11 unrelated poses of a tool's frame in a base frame.
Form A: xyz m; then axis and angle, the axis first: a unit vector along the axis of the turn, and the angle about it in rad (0 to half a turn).
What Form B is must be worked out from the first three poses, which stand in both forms.
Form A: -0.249 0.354 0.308 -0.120 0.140 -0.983 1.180
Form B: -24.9 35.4 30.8 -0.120 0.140 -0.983 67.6
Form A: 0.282 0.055 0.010 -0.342 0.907 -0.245 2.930
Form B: 28.2 5.5 1.0 -0.342 0.907 -0.245 167.9
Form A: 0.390 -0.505 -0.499 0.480 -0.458 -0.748 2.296
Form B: 39.0 -50.5 -49.9 0.480 -0.458 -0.748 131.6
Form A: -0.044 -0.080 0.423 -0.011 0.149 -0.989 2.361
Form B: -4.4 -8.0 42.3 -0.011 0.149 -0.989 135.3
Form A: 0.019 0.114 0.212 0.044 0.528 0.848 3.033
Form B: 1.9 11.4 21.2 0.044 0.528 0.848 173.8
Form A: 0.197 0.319 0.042 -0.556 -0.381 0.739 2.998
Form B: 19.7 31.9 4.2 -0.556 -0.381 0.739 171.8
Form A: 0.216 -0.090 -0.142 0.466 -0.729 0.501 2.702
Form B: 21.6 -9.0 -14.2 0.466 -0.729 0.501 154.8
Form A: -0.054 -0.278 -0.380 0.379 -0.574 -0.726 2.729
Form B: -5.4 -27.8 -38.0 0.379 -0.574 -0.726 156.4
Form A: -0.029 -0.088 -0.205 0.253 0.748 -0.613 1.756
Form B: -2.9 -8.8 -20.5 0.253 0.748 -0.613 100.6
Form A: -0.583 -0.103 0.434 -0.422 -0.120 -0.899 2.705
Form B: -58.3 -10.3 43.4 -0.422 -0.120 -0.899 155.0
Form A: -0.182 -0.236 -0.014 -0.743 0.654 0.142 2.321
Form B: -18.2 -23.6 -1.4 -0.743 0.654 0.142 133.0
